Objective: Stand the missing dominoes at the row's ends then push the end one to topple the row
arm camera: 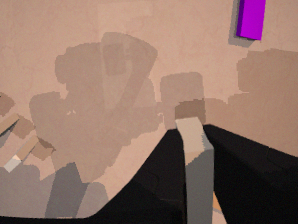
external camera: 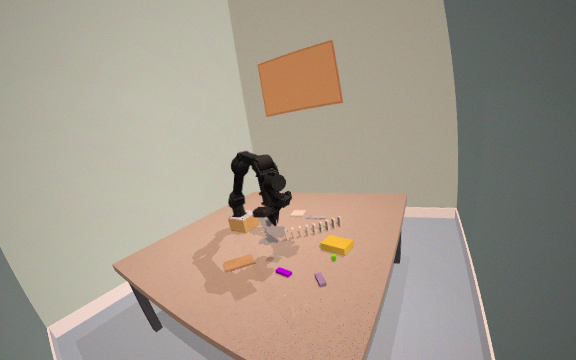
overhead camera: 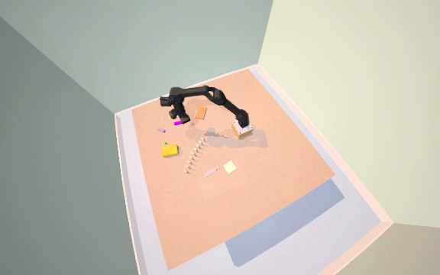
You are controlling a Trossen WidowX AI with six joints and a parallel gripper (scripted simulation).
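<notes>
Now: the magenta block 6 cm ahead of my gripper tip, 10 cm to the right of it and 15 cm below it. The rest, counted from my gripper tip: yellow block: 20 cm ahead, 12 cm to the left, 14 cm below; orange flat piece: 16 cm behind, 10 cm to the right, 15 cm below; small green cube: 22 cm ahead, 3 cm to the left, 15 cm below.
</notes>
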